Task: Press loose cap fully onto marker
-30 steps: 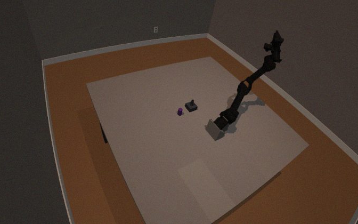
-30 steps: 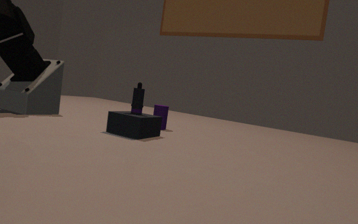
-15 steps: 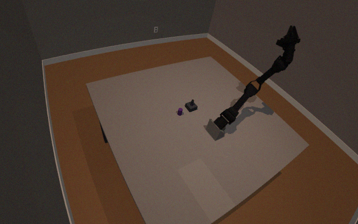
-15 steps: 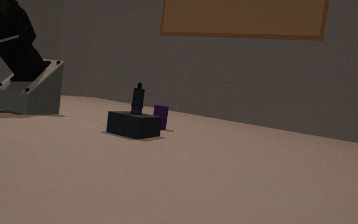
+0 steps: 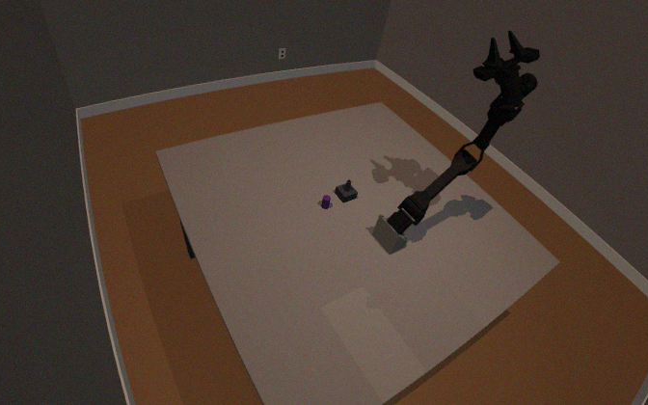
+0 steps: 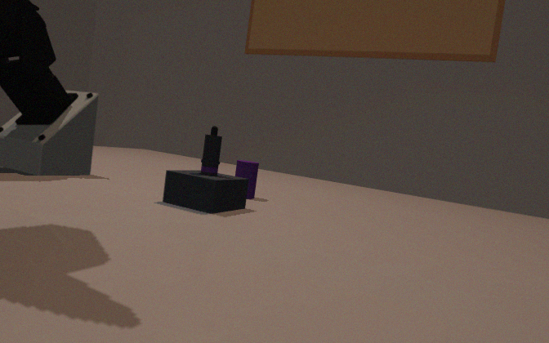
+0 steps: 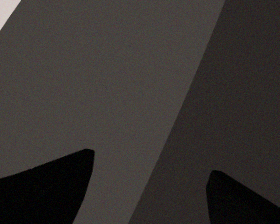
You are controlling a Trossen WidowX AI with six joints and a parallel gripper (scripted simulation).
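My gripper tip is 250 mm short of the purple cap, 270 mm to the right of it and 740 mm above it. Also, from my gripper tip: dark holder block: 250 mm ahead, 160 mm to the left, 750 mm below.
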